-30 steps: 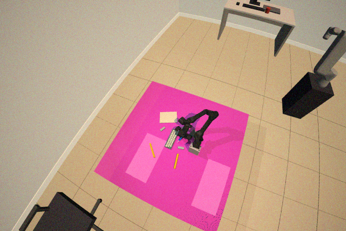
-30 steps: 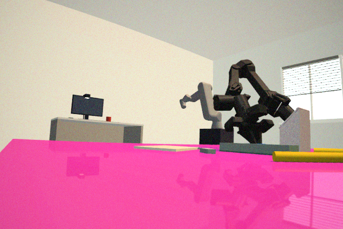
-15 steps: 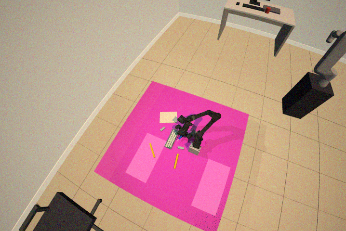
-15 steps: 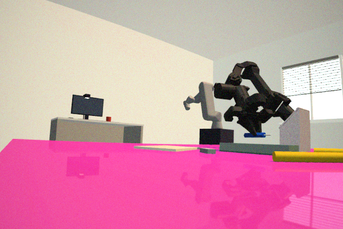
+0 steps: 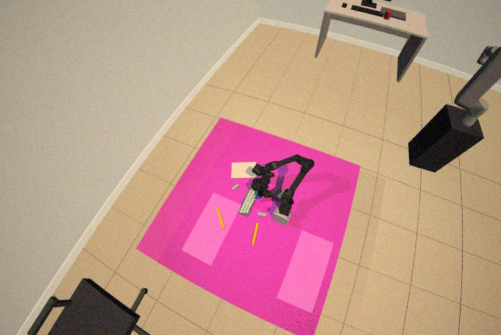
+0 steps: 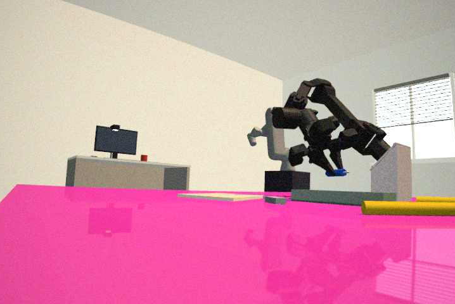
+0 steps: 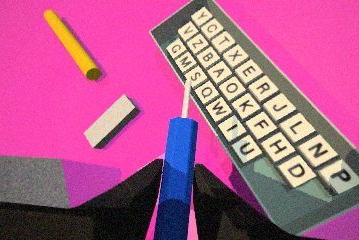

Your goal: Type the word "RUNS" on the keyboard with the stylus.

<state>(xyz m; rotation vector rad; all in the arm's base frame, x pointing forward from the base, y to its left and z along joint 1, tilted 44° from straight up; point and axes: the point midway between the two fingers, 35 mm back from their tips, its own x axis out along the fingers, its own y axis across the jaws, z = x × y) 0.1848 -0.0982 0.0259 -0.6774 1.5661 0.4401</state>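
Now: gripper tip 1 cm short of the blue stylus and 1 cm to the right of it. Round my gripper tip: yellow rod: 5 cm behind, 24 cm to the left, 6 cm below; then stylus tip: 3 cm ahead, 4 cm to the left; then grey block: 1 cm behind, 11 cm to the right, 6 cm below.
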